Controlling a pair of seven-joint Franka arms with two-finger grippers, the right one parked.
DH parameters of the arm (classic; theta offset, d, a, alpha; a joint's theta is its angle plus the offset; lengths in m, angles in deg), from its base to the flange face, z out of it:
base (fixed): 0 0 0 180
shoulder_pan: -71.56 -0.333 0 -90
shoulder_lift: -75.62 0 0 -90
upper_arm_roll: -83.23 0.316 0.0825 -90
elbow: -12.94 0 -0.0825 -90
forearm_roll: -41.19 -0.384 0 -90
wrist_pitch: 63.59 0 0.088 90
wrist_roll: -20.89 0.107 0 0
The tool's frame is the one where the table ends.
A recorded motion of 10 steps. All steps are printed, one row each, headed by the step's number.
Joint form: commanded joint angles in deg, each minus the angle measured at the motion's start. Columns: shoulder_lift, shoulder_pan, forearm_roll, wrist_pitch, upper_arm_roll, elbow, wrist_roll.
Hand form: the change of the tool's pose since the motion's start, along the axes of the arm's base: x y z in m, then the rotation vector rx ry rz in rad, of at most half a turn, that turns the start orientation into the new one. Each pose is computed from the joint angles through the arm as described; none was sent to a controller.
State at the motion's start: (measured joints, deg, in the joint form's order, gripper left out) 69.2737 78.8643 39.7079 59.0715 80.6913 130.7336 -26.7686
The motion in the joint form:
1: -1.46 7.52 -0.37 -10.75 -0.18 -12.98 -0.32
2: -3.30 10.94 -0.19 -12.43 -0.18 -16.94 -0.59
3: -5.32 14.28 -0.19 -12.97 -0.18 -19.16 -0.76
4: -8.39 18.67 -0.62 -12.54 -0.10 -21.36 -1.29
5: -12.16 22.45 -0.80 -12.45 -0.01 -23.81 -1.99
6: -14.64 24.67 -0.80 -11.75 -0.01 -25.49 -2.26
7: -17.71 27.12 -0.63 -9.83 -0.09 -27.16 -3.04
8: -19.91 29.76 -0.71 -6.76 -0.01 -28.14 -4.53
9: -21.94 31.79 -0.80 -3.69 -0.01 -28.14 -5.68
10: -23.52 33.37 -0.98 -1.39 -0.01 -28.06 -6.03
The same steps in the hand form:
1: 0.0125 -0.0817 0.0738 0.0034 -0.0149 -0.1268
2: 0.0130 -0.1198 0.0847 -0.0030 -0.0214 -0.1795
3: 0.0088 -0.1564 0.0806 -0.0033 -0.0153 -0.2343
4: 0.0008 -0.2040 0.0659 0.0033 -0.0099 -0.3027
5: -0.0070 -0.2465 0.0440 0.0117 0.0095 -0.3557
6: -0.0119 -0.2733 0.0305 0.0108 0.0115 -0.3896
7: -0.0182 -0.3046 0.0114 0.0021 0.0050 -0.4189
8: -0.0279 -0.3355 -0.0020 -0.0125 -0.0245 -0.4388
9: -0.0382 -0.3586 -0.0215 -0.0224 -0.0403 -0.4556
10: -0.0477 -0.3758 -0.0376 -0.0278 -0.0504 -0.4791

